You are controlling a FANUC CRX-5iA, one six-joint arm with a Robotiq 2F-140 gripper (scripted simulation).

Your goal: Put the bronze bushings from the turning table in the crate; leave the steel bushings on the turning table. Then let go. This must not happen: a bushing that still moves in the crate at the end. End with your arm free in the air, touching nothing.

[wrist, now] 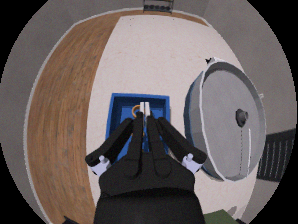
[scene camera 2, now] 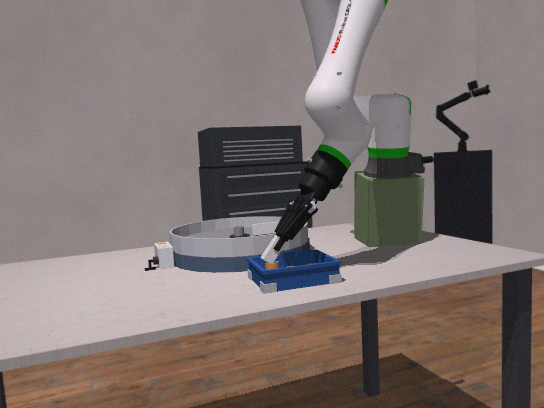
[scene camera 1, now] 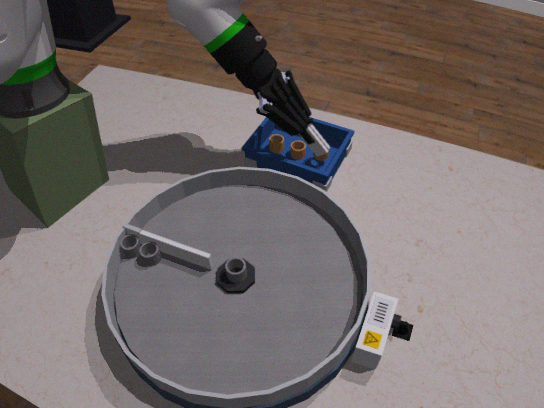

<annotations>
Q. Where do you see a turning table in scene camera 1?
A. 191,325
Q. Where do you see a turning table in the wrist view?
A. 223,93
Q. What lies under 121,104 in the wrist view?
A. A blue crate.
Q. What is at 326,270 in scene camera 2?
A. A blue crate.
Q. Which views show the gripper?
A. The wrist view, scene camera 2 and scene camera 1: all of them.
</annotations>
